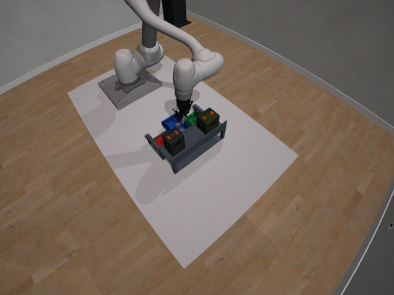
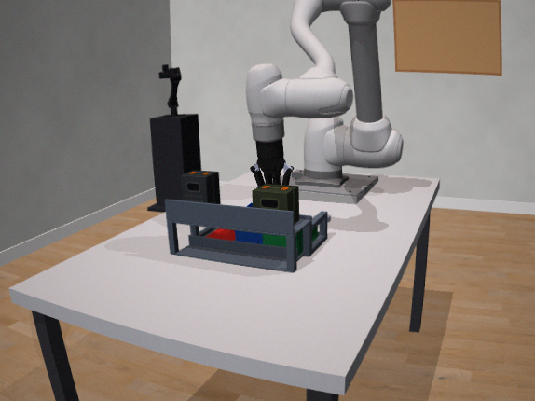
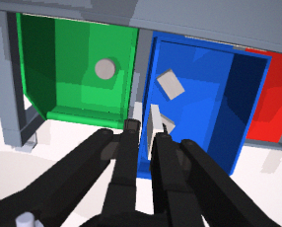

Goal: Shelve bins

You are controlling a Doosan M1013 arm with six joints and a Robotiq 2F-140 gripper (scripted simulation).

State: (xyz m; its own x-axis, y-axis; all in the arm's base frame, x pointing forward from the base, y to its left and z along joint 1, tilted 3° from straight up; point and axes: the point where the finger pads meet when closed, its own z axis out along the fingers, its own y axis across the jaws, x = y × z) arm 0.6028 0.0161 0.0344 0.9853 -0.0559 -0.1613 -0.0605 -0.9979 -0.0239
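Right now the blue bin is 10 mm behind my hand, 50 mm to the right of it and 40 mm below it. The rest, counted from my hand: green bin (50 mm ahead, 70 mm to the left, 50 mm below); red mark (40 mm ahead, 160 mm to the right, 90 mm below); blue mark (50 mm ahead, 50 mm to the right, 90 mm below).
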